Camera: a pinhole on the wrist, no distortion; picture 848 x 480 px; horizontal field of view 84.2 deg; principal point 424.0 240.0 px. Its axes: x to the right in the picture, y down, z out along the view. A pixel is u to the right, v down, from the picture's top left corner.
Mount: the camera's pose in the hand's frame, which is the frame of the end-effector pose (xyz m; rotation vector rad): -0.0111 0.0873 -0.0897 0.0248 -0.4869 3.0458
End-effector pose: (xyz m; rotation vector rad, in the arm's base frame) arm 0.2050 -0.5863 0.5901 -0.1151 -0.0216 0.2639
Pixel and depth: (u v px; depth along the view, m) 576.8 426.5 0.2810
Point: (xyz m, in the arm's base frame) 0.1226 -0.6955 0.7451
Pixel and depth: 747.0 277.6 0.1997
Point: 0.0542 -0.5976 0.6850
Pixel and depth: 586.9 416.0 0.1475
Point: 0.1437 -0.6074 0.6249
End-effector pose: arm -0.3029 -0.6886 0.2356 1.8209 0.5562 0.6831
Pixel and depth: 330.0 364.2 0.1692
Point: -0.2494 -0.7094 0.2150
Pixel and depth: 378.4 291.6 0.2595
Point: -0.1929 -0.7717 0.1773
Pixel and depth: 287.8 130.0 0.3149
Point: -0.0796 -0.8049 0.2403
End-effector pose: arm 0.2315 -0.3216 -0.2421 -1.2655 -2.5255 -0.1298
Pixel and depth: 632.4 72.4 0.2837
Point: 0.3340 -0.3120 -0.4919
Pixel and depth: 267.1 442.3 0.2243
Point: 0.1143 -0.3035 -0.3053
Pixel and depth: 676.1 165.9 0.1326
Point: 0.3212 -0.3311 -0.3136
